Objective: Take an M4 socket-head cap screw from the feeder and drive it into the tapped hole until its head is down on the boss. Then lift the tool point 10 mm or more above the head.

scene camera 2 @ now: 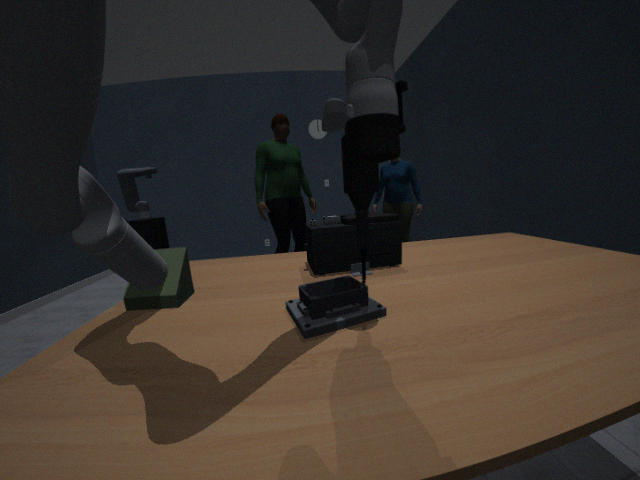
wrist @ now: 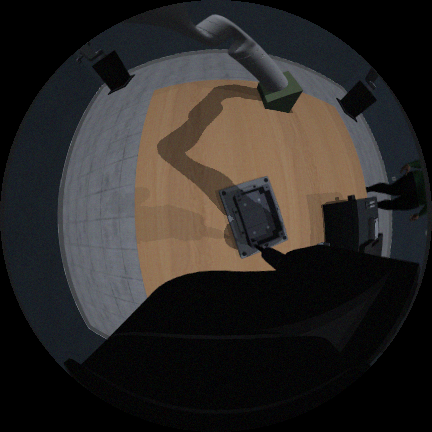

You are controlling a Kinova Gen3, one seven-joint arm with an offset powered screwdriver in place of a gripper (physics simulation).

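The black screwdriver (scene camera 2: 363,282) (wrist: 256,244) hangs upright from the arm. Its thin tip is at the near-right corner of the dark open box in the wrist view, and just above or behind the box's right end in the scene view. Whether a screw is on the tip is too small and dark to tell. The box (scene camera 2: 330,299) (wrist: 239,217) sits on a grey base plate (scene camera 2: 320,327) (wrist: 229,197) with corner holes. The tapped hole and boss cannot be made out at the tip. The black feeder (scene camera 2: 330,251) (wrist: 340,222) stands behind the plate.
A small pale bracket (scene camera 2: 360,269) is by the feeder's front. The arm's base rises from a green block (scene camera 2: 178,279) (wrist: 287,95) on the wooden table (scene camera 2: 491,330) (wrist: 180,110). A person in green (scene camera 2: 279,170) and one in blue (scene camera 2: 398,180) stand beyond the table.
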